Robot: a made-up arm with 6 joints.
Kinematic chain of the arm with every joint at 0, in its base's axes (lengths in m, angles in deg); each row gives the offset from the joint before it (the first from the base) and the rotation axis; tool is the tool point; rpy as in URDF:
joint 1: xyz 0 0 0.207 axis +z
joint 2: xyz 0 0 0 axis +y
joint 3: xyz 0.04 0 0.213 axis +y
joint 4: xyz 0.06 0 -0.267 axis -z
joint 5: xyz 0 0 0 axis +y
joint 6: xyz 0.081 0 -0.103 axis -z
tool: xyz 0 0 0 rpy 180 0 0
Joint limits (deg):
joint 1: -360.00..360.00
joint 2: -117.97..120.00
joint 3: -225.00..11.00
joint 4: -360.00..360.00
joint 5: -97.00..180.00
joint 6: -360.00..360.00
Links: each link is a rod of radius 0.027 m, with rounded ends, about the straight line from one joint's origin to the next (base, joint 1, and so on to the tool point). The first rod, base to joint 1, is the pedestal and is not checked.
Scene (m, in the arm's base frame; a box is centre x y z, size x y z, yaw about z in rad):
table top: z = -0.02
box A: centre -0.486 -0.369 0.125 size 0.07 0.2 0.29 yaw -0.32
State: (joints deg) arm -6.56 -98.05 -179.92 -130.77 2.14 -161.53
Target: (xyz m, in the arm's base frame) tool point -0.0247 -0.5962 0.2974
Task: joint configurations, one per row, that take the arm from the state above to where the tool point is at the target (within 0.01 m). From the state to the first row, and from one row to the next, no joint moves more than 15 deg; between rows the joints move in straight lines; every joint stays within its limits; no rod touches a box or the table.
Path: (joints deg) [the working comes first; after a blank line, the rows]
Joints at the target: 91.13 -87.65 -173.27 -138.05 13.63 -161.53
Straight joint move there: touches box A.

1: -0.14 -86.23 -180.03 -132.55 4.76 -159.39
2: 6.28 -74.40 -180.13 -134.34 7.39 -157.25
3: 12.69 -62.58 -180.24 -136.12 10.01 -155.11
4: 25.77 -66.76 -179.08 -136.44 10.62 -156.18
5: 38.84 -70.94 -177.92 -136.76 11.22 -157.25
6: 51.91 -75.11 -176.76 -137.09 11.82 -158.32
7: 64.98 -79.29 -175.59 -137.41 12.42 -159.39
8: 78.05 -83.47 -174.43 -137.73 13.02 -160.46
9: 91.13 -87.65 -173.27 -138.05 13.63 -161.53

